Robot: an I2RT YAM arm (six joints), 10 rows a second.
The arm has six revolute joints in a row. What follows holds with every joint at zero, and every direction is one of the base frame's. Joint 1 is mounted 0.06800 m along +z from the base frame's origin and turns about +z. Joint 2 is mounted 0.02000 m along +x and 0.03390 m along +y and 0.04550 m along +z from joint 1 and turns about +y. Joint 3 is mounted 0.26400 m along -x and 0.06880 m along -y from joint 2 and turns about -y. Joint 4 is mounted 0.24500 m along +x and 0.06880 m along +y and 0.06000 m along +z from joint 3 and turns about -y. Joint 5 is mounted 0.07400 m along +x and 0.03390 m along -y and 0.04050 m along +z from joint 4 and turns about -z. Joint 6 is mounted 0.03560 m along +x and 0.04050 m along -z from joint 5 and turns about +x. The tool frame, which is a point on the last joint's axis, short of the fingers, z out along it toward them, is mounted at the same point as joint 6; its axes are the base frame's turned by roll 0.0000, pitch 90.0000 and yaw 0.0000 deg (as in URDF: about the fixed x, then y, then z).
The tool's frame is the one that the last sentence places.
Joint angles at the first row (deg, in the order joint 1, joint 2, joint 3, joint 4, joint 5, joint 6):
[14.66 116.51 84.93 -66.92 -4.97 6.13]
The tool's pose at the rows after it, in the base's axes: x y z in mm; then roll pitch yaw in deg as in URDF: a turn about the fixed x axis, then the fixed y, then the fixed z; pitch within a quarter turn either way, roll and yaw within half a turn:
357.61 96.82 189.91 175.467 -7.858 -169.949
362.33 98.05 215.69 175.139 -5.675 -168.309
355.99 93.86 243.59 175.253 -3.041 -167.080
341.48 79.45 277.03 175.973 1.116 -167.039
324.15 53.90 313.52 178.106 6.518 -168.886
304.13 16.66 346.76 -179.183 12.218 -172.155
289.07 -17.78 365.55 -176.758 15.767 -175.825
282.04 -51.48 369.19 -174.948 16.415 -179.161
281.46 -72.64 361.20 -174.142 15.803 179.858
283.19 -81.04 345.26 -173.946 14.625 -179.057
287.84 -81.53 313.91 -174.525 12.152 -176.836
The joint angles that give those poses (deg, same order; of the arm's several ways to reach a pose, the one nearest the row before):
[14.66 116.49 90.98 -71.96 -5.15 4.58]
[14.65 115.79 95.98 -75.61 -5.15 2.96]
[14.30 112.62 97.89 -78.19 -4.82 1.39]
[12.69 106.98 97.89 -79.81 -4.03 -0.27]
[9.21 100.68 98.24 -81.10 -2.11 -1.89]
[3.11 94.61 98.68 -81.82 -0.19 -4.62]
[-3.38 91.09 99.07 -81.93 1.17 -7.27]
[-10.11 90.32 99.05 -81.67 1.89 -10.50]
[-14.24 90.65 97.47 -80.09 1.89 -13.56]
[-15.77 90.76 93.89 -77.41 1.65 -16.16]
[-15.66 91.20 87.29 -72.84 1.30 -18.39]

